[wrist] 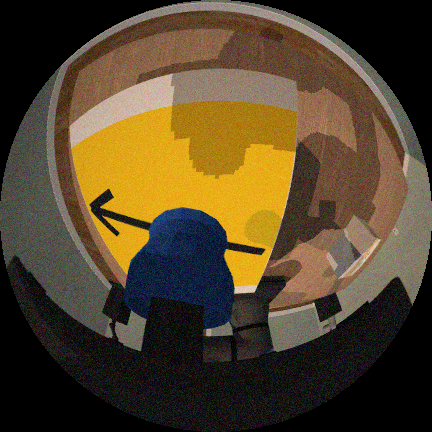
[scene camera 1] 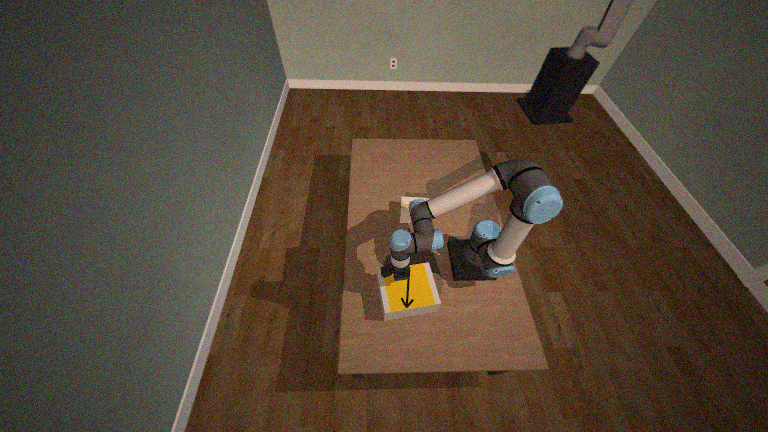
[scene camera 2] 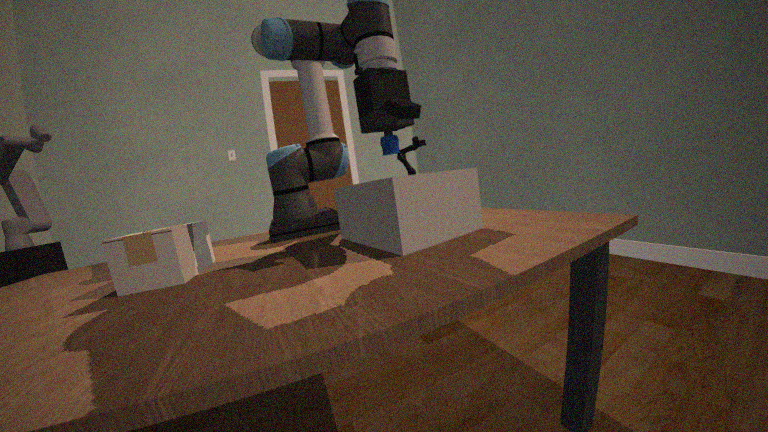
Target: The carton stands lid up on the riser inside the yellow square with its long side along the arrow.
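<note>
The carton [scene camera 1: 412,200] [scene camera 2: 161,271] [wrist: 345,250], white with a tan tape strip, stands on the table, apart from the riser. The arm partly hides it in scene camera 1. The riser [scene camera 1: 412,313] [scene camera 2: 437,212] [wrist: 230,85] is a grey-white block. Its top bears the yellow square [scene camera 1: 424,284] [wrist: 125,165] with a black arrow [scene camera 1: 407,292] [wrist: 122,218]. My gripper [scene camera 2: 390,153] [wrist: 187,222], a blue suction cup, is open and bears nothing. It hangs above the riser with a gap below it; its dark body hides the cup in scene camera 1.
The wooden table [scene camera 1: 440,343] [scene camera 2: 300,300] carries the arm's black base [scene camera 1: 462,263] beside the riser. A thin black bent part [scene camera 2: 407,160] shows behind the riser in scene camera 2. Another arm on a black pedestal [scene camera 1: 561,80] stands near the far wall.
</note>
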